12 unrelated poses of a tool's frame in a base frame.
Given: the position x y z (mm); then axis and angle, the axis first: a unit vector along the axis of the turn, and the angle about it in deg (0 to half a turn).
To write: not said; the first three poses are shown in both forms.
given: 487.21 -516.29 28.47 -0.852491 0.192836 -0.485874 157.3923
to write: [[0.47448 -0.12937 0.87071 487.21], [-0.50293 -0.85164 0.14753 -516.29], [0.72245 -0.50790 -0.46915 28.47], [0 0 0 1]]
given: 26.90 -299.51 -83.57 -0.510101 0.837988 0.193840 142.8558
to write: [[-0.32950 -0.88524 0.32830 26.90], [-0.65115 0.46486 0.59993 -299.51], [-0.68369 -0.01609 -0.72959 -83.57], [0 0 0 1]]
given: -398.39 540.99 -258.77 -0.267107 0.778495 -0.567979 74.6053
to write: [[0.31787 0.39486 0.86200 -398.39], [-0.70034 0.71063 -0.06726 540.99], [-0.63913 -0.58231 0.50243 -258.77], [0 0 0 1]]
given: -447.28 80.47 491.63 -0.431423 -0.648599 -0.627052 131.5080
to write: [[-0.35325 0.93484 -0.03590 -447.28], [-0.00431 0.03675 0.99932 80.47], [0.93552 0.35316 -0.00895 491.63], [0 0 0 1]]
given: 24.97 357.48 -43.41 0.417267 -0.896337 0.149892 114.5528
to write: [[-0.16907 -0.66576 -0.72675 24.97], [-0.39309 0.72174 -0.56972 357.48], [0.90382 0.18936 -0.38373 -43.41], [0 0 0 1]]
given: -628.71 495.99 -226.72 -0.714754 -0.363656 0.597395 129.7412
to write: [[0.19816 -0.03326 -0.97960 -628.71], [0.88546 -0.42253 0.19347 495.99], [-0.42034 -0.90574 -0.05428 -226.72], [0 0 0 1]]
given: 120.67 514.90 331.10 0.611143 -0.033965 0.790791 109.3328
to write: [[0.16609 -0.77383 0.61123 120.67], [0.71857 -0.32952 -0.61243 514.90], [0.67533 0.54093 0.50132 331.10], [0 0 0 1]]
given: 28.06 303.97 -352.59 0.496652 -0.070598 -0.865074 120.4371
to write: [[-0.13497 0.69303 -0.70816 28.06], [-0.79868 -0.49908 -0.33619 303.97], [-0.58642 0.52022 0.62087 -352.59], [0 0 0 1]]
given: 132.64 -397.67 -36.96 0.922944 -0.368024 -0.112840 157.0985
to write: [[0.71533 -0.60865 -0.34330 132.64], [-0.69647 -0.66097 -0.27938 -397.67], [-0.05686 0.43894 -0.89671 -36.96], [0 0 0 1]]
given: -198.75 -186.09 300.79 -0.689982 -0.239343 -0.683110 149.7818
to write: [[0.02334 0.65165 0.75816 -198.75], [-0.03596 -0.75733 0.65204 -186.09], [0.99908 -0.04249 0.00575 300.79], [0 0 0 1]]
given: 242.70 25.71 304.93 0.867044 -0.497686 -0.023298 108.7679
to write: [[0.67190 -0.54829 -0.49792 242.70], [-0.59241 0.00565 -0.80562 25.71], [0.44452 0.83627 -0.32102 304.93], [0 0 0 1]]
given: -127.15 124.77 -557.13 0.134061 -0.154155 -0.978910 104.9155
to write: [[-0.23480 0.91994 -0.31397 -127.15], [-0.97191 -0.22751 0.06020 124.77], [-0.01605 0.31929 0.94752 -557.13], [0 0 0 1]]
